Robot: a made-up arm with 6 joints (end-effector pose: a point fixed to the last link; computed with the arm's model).
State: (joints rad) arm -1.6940 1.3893 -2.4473 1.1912 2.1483 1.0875
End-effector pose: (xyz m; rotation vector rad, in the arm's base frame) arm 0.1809 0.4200 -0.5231 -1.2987 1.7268 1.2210
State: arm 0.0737 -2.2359 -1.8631 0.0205 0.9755 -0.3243
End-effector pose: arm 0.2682 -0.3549 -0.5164 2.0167 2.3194 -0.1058
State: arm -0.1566 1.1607 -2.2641 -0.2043 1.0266 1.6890
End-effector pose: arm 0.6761 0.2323 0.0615 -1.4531 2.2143 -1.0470
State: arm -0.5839 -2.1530 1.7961 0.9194 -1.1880 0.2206
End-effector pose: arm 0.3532 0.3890 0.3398 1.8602 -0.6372 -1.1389
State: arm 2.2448 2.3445 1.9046 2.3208 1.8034 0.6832
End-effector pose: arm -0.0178 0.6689 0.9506 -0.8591 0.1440 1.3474
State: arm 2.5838 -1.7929 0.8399 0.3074 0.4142 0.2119
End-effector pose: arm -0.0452 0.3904 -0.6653 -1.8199 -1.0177 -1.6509
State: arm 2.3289 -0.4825 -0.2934 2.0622 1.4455 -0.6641
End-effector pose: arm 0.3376 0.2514 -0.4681 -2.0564 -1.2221 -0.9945
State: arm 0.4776 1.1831 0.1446 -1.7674 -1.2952 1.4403
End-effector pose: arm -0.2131 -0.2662 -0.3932 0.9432 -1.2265 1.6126
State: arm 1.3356 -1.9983 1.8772 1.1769 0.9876 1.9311
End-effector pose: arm -0.5251 0.0268 0.6896 1.6149 1.0960 -1.1770
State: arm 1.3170 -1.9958 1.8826 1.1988 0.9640 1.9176
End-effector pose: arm -0.5150 0.0267 0.7090 1.5932 1.0832 -1.2041
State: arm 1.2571 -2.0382 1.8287 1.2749 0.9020 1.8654
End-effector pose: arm -0.5079 0.0708 0.7438 1.5441 0.9532 -1.2786
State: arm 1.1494 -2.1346 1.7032 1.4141 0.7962 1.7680
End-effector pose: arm -0.4962 0.1790 0.7828 1.4362 0.6879 -1.3768
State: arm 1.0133 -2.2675 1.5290 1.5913 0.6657 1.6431
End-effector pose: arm -0.4690 0.3371 0.7902 1.2482 0.3581 -1.4296
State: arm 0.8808 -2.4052 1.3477 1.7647 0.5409 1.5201
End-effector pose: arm -0.4341 0.4900 0.7455 1.0143 0.0756 -1.3976
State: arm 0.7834 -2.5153 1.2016 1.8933 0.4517 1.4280
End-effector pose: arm -0.4114 0.5894 0.6762 0.8148 -0.0988 -1.3205
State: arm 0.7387 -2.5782 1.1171 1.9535 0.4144 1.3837
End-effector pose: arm -0.4062 0.6330 0.6242 0.7092 -0.1811 -1.2665
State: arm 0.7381 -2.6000 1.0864 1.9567 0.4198 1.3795
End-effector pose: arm -0.4117 0.6443 0.5995 0.6909 -0.2140 -1.2567
